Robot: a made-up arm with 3 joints. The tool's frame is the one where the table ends. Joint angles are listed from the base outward.
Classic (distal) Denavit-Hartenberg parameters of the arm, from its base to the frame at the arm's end. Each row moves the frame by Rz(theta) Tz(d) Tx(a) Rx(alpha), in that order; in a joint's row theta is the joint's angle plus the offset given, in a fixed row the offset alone. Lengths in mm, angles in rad.
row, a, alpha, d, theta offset
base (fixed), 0, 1.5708, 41.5, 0
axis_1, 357.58, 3.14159, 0, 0.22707
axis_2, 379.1, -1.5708, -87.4, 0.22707
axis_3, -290.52, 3.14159, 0, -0.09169
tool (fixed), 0, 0, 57.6, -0.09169
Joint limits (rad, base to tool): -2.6..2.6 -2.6..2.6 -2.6..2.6
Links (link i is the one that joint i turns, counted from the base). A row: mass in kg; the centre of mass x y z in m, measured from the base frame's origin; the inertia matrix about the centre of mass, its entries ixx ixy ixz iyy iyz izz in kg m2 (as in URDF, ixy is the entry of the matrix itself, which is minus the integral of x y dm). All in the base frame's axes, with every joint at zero. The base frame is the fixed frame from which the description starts. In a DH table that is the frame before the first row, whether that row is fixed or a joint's. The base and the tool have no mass.
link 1: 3.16; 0.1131 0.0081 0.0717; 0.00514 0 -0.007 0.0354 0 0.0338
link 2: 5.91; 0.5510 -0.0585 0.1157; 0.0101 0.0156 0 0.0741 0 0.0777
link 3: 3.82; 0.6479 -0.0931 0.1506; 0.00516 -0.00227 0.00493 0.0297 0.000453 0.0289
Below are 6 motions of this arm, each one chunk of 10 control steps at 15 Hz.
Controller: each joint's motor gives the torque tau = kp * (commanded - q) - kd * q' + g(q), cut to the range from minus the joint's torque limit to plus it. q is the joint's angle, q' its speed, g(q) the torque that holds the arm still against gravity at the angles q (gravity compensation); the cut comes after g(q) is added. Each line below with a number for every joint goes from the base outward.
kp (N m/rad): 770 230 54
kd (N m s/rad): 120 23 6
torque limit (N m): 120 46 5.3
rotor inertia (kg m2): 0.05 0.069 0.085
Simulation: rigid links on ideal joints. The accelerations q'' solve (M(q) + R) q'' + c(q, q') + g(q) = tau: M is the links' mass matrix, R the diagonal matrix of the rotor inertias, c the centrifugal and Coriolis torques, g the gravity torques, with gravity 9.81 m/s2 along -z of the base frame. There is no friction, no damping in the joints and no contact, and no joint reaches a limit. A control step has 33 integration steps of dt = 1/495 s. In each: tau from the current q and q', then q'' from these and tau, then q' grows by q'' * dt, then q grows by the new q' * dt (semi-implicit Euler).
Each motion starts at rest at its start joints. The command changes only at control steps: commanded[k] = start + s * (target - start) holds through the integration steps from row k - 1 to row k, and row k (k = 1, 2, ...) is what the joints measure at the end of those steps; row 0 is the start. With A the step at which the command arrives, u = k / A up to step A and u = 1 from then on. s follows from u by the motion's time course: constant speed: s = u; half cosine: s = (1 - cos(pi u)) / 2; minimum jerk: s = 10 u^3 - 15 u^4 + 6 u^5; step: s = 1 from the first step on.
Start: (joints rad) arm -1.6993 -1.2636 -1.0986
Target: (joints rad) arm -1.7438 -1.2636 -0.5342
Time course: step
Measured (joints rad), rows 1 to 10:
1: -1.7107 -1.2698 -1.0367
2: -1.7220 -1.2663 -0.8492
3: -1.7314 -1.2632 -0.6840
4: -1.7372 -1.2613 -0.6008
5: -1.7404 -1.2610 -0.5633
6: -1.7420 -1.2616 -0.5468
7: -1.7428 -1.2623 -0.5397
8: -1.7432 -1.2629 -0.5365
9: -1.7434 -1.2633 -0.5352
10: -1.7436 -1.2634 -0.5346

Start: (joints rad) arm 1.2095 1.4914 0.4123
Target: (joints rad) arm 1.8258 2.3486 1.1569
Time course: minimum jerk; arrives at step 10
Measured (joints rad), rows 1 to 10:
1: 1.2113 1.4945 0.4148
2: 1.2230 1.5147 0.4311
3: 1.2531 1.5674 0.4742
4: 1.3060 1.6585 0.5500
5: 1.3799 1.7823 0.6546
6: 1.4677 1.9243 0.7756
7: 1.5583 2.0657 0.8959
8: 1.6400 2.1875 0.9988
9: 1.7038 2.2747 1.0726
10: 1.7470 2.3232 1.1154

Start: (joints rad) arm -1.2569 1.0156 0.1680
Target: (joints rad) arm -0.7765 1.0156 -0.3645
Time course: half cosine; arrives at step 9
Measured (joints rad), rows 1 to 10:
1: -1.2528 1.0176 0.1621
2: -1.2373 1.0222 0.1398
3: -1.2056 1.0262 0.0956
4: -1.1574 1.0275 0.0309
5: -1.0959 1.0254 -0.0482
6: -1.0270 1.0207 -0.1327
7: -0.9581 1.0145 -0.2125
8: -0.8970 1.0081 -0.2779
9: -0.8509 1.0024 -0.3212
10: -0.8209 1.0001 -0.3436

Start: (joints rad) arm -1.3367 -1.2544 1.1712
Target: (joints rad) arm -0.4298 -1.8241 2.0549
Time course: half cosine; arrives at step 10
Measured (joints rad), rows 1 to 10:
1: -1.3314 -1.2558 1.1785
2: -1.3097 -1.2662 1.2075
3: -1.2629 -1.2956 1.2673
4: -1.1881 -1.3470 1.3586
5: -1.0879 -1.4184 1.4757
6: -0.9695 -1.5037 1.6085
7: -0.8437 -1.5941 1.7429
8: -0.7232 -1.6809 1.8641
9: -0.6200 -1.7554 1.9591
10: -0.5441 -1.8096 2.0189

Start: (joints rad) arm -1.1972 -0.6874 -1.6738
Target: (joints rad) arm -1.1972 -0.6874 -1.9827
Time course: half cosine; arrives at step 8
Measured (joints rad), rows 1 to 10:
1: -1.1972 -0.6874 -1.6782
2: -1.1972 -0.6875 -1.6945
3: -1.1973 -0.6875 -1.7262
4: -1.1973 -0.6875 -1.7712
5: -1.1973 -0.6874 -1.8238
6: -1.1972 -0.6874 -1.8768
7: -1.1972 -0.6873 -1.9221
8: -1.1971 -0.6873 -1.9531
9: -1.1971 -0.6873 -1.9694
10: -1.1971 -0.6873 -1.9768

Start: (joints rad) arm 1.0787 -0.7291 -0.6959
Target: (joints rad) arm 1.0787 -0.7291 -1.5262
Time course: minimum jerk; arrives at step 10
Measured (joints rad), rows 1 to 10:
1: 1.0787 -0.7291 -0.6985
2: 1.0787 -0.7292 -0.7161
3: 1.0786 -0.7293 -0.7626
4: 1.0785 -0.7293 -0.8432
5: 1.0785 -0.7294 -0.9560
6: 1.0785 -0.7293 -1.0906
7: 1.0786 -0.7291 -1.2288
8: 1.0787 -0.7289 -1.3489
9: 1.0788 -0.7288 -1.4345
10: 1.0789 -0.7287 -1.4836

